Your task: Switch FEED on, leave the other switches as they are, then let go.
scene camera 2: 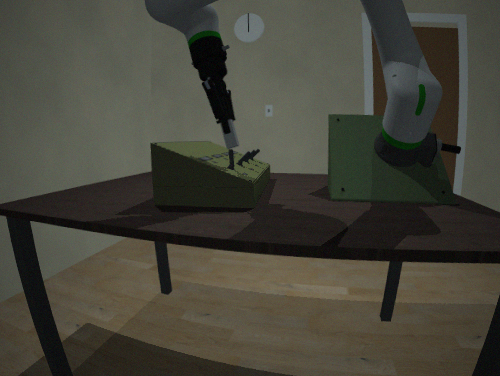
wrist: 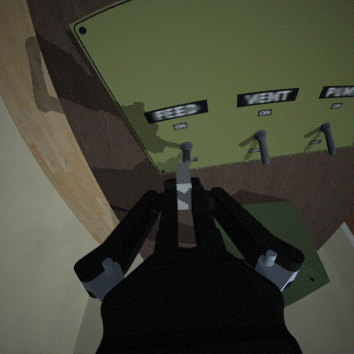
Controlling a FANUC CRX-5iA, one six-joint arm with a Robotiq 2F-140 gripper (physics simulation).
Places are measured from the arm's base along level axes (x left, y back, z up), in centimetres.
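Pixels of known places: gripper, between the fingertips: [scene camera 2: 233, 147] [wrist: 181, 171]; arm's base, origin of its link: [scene camera 2: 397, 148].
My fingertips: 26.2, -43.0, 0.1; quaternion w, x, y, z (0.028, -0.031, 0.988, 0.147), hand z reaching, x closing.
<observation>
For each thing: its middle in the pictures, then the offset to it from my fingertips, as dx, dy, dz. "spot": a spot on its surface instead. Level surfaces: height alone.
- FEED switch, middle of its body: [wrist: 186, 155] [scene camera 2: 231, 158] -0.6, -0.8, -2.9
- VENT lever, a spot on its surface: [wrist: 263, 147] spot: -12.3, -2.9, -3.2
- partly cut PUM label, a spot on its surface: [wrist: 328, 139] spot: -23.7, -5.4, -3.3
- sloped green-yellow switch box, middle of its body: [wrist: 289, 83] [scene camera 2: 222, 171] -16.4, -12.0, -8.3
- dark table, height of its surface: dz -14.2
The FEED switch [scene camera 2: 231, 159] [wrist: 186, 152] has a dark lever that stands nearly upright in the scene view. The VENT lever [wrist: 263, 147] and the lever under the partly cut PUM label [wrist: 328, 139] lean toward the panel's low edge, away from their ON marks. In the scene view FEED is clearly tilted differently from the other levers [scene camera 2: 249, 157]. My gripper [scene camera 2: 231, 146] [wrist: 181, 171] is shut with nothing between its fingers. Its tips are right at the top of the FEED lever; whether they touch it I cannot tell. The fingertips may hide the lever's end in the wrist view.
The sloped green-yellow switch box [scene camera 2: 202, 185] [wrist: 200, 55] stands on the dark table [scene camera 2: 295, 237]. A larger green panel [scene camera 2: 352, 160] [wrist: 280, 220] stands at the right, beside the lower part of the arm [scene camera 2: 410, 107].
</observation>
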